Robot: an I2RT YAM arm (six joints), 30 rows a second.
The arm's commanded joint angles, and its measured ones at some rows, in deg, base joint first. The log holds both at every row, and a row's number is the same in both.
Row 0, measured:
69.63, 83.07, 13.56, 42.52, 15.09, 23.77
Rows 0 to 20, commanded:
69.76, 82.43, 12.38, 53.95, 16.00, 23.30
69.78, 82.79, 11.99, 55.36, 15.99, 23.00
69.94, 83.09, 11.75, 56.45, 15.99, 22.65
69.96, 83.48, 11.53, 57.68, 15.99, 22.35
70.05, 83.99, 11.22, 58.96, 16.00, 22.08
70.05, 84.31, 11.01, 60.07, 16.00, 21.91
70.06, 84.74, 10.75, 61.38, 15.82, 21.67
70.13, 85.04, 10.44, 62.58, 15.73, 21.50
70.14, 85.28, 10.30, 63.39, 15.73, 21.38
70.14, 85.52, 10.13, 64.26, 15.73, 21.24
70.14, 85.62, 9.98, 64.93, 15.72, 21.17
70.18, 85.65, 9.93, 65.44, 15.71, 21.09
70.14, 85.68, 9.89, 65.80, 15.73, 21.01
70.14, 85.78, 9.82, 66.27, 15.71, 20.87
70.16, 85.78, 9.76, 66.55, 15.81, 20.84
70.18, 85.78, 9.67, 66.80, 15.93, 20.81
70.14, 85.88, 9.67, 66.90, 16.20, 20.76
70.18, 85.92, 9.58, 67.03, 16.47, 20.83
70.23, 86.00, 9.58, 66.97, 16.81, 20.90
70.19, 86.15, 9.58, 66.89, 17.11, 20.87
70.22, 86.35, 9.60, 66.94, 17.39, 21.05
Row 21, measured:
69.93, 86.02, 9.45, 60.88, 15.09, 20.91
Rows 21 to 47, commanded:
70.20, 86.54, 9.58, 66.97, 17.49, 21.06
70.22, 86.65, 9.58, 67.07, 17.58, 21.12
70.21, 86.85, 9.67, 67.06, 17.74, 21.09
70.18, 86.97, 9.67, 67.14, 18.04, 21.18
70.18, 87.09, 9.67, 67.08, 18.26, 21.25
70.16, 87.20, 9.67, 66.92, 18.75, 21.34
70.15, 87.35, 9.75, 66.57, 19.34, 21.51
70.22, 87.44, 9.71, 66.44, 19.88, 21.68
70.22, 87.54, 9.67, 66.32, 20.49, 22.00
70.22, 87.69, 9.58, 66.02, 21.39, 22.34
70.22, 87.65, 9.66, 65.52, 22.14, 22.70
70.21, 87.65, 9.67, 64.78, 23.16, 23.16
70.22, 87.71, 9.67, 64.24, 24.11, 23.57
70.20, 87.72, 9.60, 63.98, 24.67, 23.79
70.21, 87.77, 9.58, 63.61, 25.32, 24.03
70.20, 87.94, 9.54, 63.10, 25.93, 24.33
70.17, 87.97, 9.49, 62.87, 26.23, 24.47
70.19, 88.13, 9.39, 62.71, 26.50, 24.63
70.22, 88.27, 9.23, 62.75, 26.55, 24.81
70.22, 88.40, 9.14, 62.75, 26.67, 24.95
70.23, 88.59, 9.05, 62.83, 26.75, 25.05
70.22, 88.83, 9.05, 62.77, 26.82, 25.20
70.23, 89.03, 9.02, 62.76, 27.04, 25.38
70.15, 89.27, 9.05, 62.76, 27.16, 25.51
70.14, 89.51, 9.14, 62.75, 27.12, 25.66
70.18, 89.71, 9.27, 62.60, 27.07, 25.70
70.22, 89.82, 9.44, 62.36, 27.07, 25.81
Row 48, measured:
70.19, 88.92, 9.45, 61.80, 25.02, 24.27
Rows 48 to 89, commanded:
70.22, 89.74, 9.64, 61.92, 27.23, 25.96
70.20, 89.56, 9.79, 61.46, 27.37, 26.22
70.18, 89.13, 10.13, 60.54, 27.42, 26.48
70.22, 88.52, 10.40, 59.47, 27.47, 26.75
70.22, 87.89, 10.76, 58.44, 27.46, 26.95
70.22, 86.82, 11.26, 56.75, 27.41, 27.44
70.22, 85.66, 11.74, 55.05, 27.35, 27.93
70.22, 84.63, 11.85, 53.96, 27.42, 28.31
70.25, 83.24, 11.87, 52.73, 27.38, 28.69
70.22, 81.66, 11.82, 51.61, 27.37, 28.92
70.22, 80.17, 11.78, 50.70, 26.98, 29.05
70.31, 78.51, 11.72, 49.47, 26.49, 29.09
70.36, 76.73, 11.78, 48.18, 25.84, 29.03
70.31, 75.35, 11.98, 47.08, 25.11, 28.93
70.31, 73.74, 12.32, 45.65, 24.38, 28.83
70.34, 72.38, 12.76, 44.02, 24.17, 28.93
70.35, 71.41, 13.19, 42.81, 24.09, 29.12
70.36, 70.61, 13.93, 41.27, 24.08, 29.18
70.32, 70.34, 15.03, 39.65, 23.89, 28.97
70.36, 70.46, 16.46, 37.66, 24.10, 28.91
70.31, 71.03, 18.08, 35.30, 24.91, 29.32
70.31, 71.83, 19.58, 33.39, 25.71, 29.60
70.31, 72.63, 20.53, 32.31, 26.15, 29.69
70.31, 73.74, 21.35, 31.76, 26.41, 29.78
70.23, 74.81, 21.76, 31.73, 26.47, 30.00
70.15, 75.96, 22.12, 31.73, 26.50, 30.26
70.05, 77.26, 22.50, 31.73, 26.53, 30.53
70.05, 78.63, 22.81, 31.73, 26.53, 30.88
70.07, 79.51, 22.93, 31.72, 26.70, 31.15
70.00, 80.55, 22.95, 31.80, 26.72, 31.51
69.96, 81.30, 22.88, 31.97, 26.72, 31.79
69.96, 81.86, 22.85, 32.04, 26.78, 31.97
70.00, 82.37, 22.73, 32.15, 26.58, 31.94
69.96, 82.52, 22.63, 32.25, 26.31, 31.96
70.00, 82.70, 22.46, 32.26, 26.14, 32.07
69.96, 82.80, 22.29, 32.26, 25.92, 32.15
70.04, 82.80, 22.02, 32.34, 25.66, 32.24
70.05, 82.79, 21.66, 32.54, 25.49, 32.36
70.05, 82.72, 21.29, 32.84, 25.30, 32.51
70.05, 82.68, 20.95, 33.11, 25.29, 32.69
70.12, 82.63, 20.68, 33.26, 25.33, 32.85
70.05, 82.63, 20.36, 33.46, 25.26, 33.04
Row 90, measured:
70.11, 81.69, 22.15, 35.03, 25.87, 30.98
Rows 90 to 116, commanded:
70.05, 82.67, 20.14, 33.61, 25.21, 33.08
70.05, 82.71, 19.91, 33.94, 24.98, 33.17
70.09, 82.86, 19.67, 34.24, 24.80, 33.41
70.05, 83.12, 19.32, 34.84, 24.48, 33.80
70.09, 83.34, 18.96, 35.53, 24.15, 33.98
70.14, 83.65, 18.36, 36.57, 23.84, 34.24
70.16, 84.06, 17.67, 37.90, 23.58, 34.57
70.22, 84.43, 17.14, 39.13, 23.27, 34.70
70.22, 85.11, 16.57, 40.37, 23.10, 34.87
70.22, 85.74, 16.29, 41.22, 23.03, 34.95
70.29, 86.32, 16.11, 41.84, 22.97, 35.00
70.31, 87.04, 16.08, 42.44, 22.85, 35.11
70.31, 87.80, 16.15, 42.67, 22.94, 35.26
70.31, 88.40, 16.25, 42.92, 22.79, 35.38
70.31, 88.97, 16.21, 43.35, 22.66, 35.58
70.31, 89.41, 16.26, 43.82, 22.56, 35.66
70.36, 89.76, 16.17, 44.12, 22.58, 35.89
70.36, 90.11, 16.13, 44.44, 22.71, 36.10
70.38, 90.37, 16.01, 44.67, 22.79, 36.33
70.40, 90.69, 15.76, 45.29, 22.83, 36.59
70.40, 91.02, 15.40, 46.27, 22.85, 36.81
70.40, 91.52, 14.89, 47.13, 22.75, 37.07
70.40, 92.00, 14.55, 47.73, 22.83, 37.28
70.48, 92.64, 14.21, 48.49, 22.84, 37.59
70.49, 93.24, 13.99, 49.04, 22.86, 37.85
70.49, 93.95, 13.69, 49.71, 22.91, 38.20
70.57, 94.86, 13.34, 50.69, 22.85, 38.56
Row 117, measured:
70.15, 90.37, 16.75, 57.54, 24.84, 34.87
